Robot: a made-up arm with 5 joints.
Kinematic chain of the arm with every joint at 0, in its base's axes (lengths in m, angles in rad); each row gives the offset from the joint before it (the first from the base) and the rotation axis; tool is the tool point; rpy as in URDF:
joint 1: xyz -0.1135 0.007 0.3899 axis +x
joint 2: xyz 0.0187 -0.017 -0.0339 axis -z
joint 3: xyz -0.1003 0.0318 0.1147 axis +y
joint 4: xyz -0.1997 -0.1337 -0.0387 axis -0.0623 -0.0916 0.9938
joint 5: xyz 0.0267 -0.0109 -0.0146 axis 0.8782 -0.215 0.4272
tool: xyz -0.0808 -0.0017 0.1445 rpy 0 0 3.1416
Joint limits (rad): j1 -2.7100..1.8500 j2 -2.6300..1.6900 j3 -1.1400..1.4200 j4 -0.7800..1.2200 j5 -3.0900..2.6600
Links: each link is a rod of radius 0.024 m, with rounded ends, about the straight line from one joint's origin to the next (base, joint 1, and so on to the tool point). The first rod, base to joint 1, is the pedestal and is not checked.
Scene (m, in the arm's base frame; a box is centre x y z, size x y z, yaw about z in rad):
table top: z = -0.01
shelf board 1: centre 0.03 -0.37 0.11 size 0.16 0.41 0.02 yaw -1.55
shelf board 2: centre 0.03 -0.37 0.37 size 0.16 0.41 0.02 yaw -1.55
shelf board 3: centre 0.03 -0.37 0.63 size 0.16 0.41 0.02 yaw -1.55
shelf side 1: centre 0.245 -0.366 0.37 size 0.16 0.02 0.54 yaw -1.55
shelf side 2: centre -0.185 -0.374 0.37 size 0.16 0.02 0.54 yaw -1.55
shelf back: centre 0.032 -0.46 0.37 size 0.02 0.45 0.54 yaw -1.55
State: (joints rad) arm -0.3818 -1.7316 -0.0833 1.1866 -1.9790
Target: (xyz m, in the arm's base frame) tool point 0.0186 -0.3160 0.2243
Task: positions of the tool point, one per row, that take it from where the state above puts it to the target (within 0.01 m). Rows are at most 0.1 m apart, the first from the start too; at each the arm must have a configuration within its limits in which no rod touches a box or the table.
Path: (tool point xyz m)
1: -0.0600 -0.3379 0.4985
2: -0.0627 -0.2895 0.5023
3: -0.0624 -0.2398 0.4990
4: -0.0587 -0.1916 0.4882
5: -0.0440 -0.2238 0.4321
6: -0.0261 -0.2372 0.3646
7: -0.0058 -0.2274 0.2924
8: 0.0160 -0.1927 0.2243
9: 0.0223 -0.2548 0.2206
10: 0.0186 -0.3160 0.2243

